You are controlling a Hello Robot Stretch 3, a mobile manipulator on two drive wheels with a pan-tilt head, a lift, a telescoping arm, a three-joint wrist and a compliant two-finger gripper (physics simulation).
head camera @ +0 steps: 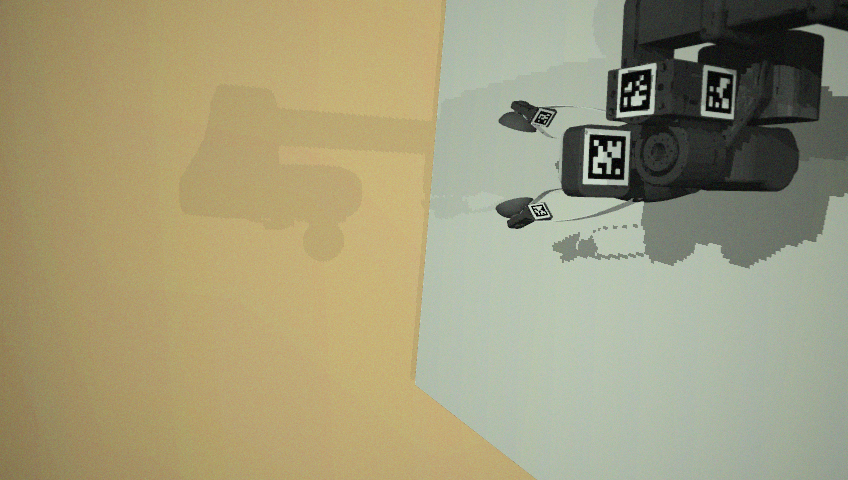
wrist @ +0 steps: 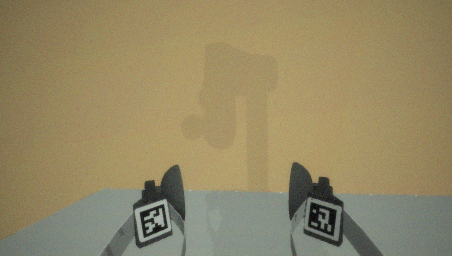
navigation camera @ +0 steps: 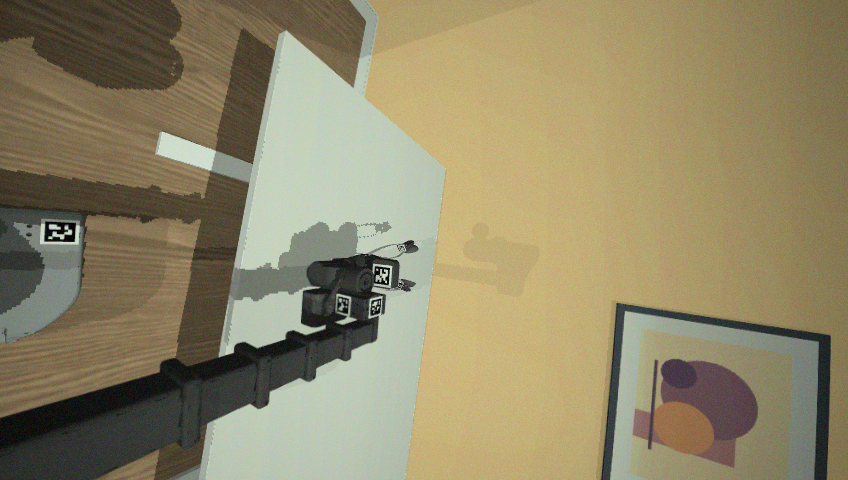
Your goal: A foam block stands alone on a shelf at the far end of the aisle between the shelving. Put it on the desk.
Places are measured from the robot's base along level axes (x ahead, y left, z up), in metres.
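Where they show: gripper, fingertip midpoint: (head camera: pixel 504 165) (navigation camera: pixel 413 265).
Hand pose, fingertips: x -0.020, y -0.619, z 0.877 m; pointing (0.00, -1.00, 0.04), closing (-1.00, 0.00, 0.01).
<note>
After its pixels a point has its place.
The desk (head camera: pixel 654 368) {x 0.195, y -0.543, z 0.720 m} (navigation camera: pixel 339 178) {x 0.184, y -0.491, z 0.720 m} (wrist: pixel 415 225) is a pale grey-white top with its far edge along the wall. My gripper (head camera: pixel 515 164) {x -0.020, y -0.619, z 0.877 m} (navigation camera: pixel 408 265) {x -0.020, y -0.619, z 0.877 m} (wrist: pixel 235 182) {x -0.020, y -0.619, z 0.877 m} is open, its two dark fingertips wide apart with no object between them. It is over the desk top, near the far edge, and points toward the wall. Its height over the top is hard to tell. The foam block does not show in any of the views, and neither does the shelf.
A yellow-orange wall (head camera: pixel 208 333) {x 0.247, y -1.130, z 1.073 m} (navigation camera: pixel 523 178) {x 0.317, y -1.139, z 1.038 m} (wrist: pixel 350 100) stands behind the desk and carries the arm's shadow. A framed picture (navigation camera: pixel 705 404) {x -0.340, y -1.031, z 1.593 m} hangs on it. The extended arm (navigation camera: pixel 220 380) {x -0.087, y -0.136, z 0.973 m} reaches across the desk's near edge. Wood floor (navigation camera: pixel 130 130) {x 0.318, y -0.274, z 0.000 m} and part of my base (navigation camera: pixel 65 285) {x -0.134, y -0.143, z 0.160 m} show at left.
</note>
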